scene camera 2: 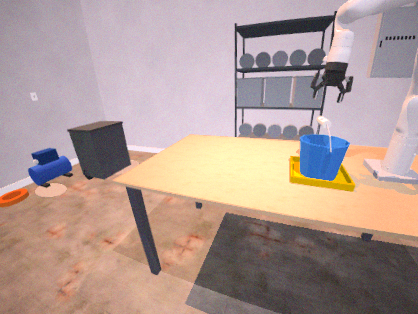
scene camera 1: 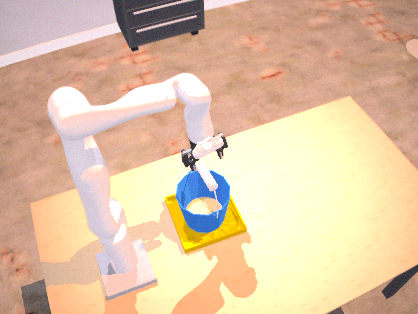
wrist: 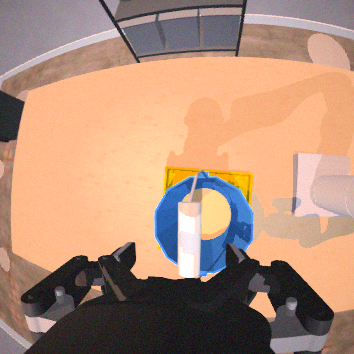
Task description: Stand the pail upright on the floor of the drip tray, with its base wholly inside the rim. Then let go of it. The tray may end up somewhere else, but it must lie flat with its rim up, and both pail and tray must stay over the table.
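Places are measured from the arm's base along level axes (x ahead, y left, z up), in centimetres.
Where they show: gripper, fingertip midpoint: (scene camera 2: 326, 101) (scene camera 1: 207, 163) (wrist: 179, 253); arm's base at its link origin: (scene camera 2: 392, 169) (scene camera 1: 124, 261) (wrist: 323, 191).
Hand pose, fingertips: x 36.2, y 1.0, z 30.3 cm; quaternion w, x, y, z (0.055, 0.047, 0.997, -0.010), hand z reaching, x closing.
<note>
Each offset is from my fingertips to the top centre of the thing. Level surfaces: height alone.
The blue pail (scene camera 1: 204, 221) (scene camera 2: 321, 159) (wrist: 167, 215) stands upright in the yellow drip tray @(dx -1.4, dy +1.0, dz -30.1 cm) (scene camera 1: 238, 226) (scene camera 2: 327, 185) (wrist: 245, 176). Its base appears inside the rim, though the pail's own wall hides part of the base. The tray lies flat on the table, rim up. The pail's white handle grip @(dx +0.2, dy +1.1, dz -6.8 cm) (scene camera 1: 207, 177) (scene camera 2: 323, 121) (wrist: 189, 235) stands raised above the pail's mouth on its thin wire. My gripper (scene camera 1: 207, 160) (scene camera 2: 328, 97) (wrist: 179, 253) is wide open and empty. In the scene camera 2 view it hangs above the handle grip, with a gap between them.
The wooden table @(dz -33.3 cm) (scene camera 1: 310, 200) (scene camera 2: 210, 170) (wrist: 90, 150) carries the tray and the arm's base plate (scene camera 1: 142, 280) (scene camera 2: 385, 175) (wrist: 305, 185), which stands beside the tray. A shelf rack (scene camera 2: 280, 68) and a dark cabinet (scene camera 1: 162, 35) (scene camera 2: 102, 150) stand beyond the table.
</note>
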